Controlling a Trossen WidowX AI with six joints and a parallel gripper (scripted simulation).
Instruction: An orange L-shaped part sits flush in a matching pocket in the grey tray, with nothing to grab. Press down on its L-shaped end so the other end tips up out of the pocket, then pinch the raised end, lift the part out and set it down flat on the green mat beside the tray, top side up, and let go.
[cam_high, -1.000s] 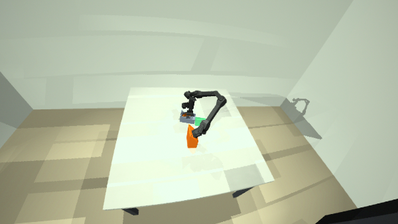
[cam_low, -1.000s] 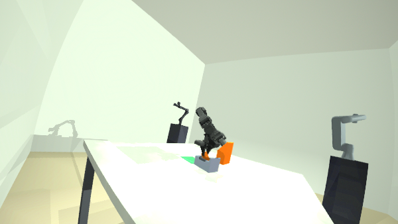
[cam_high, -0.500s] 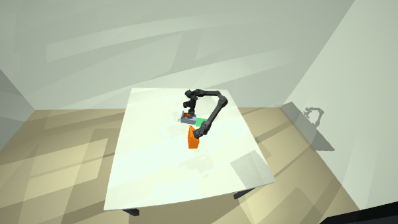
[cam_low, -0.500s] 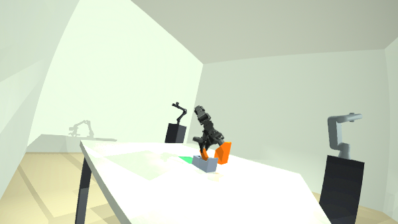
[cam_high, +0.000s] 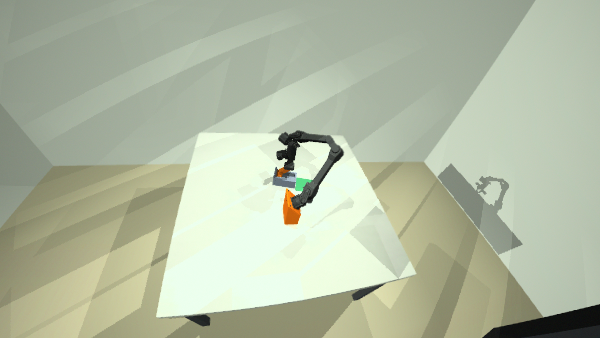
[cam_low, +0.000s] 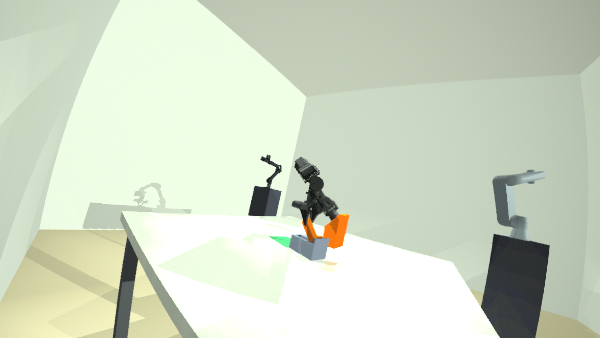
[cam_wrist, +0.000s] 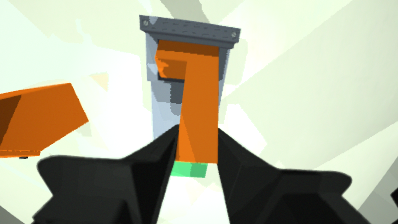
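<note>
Now: gripper tip 7 cm past the green mat, 13 cm to the left of it and 14 cm above it. The rest, counted from my gripper tip: orange L-shaped part (4 cm to the left, 3 cm below).
</note>
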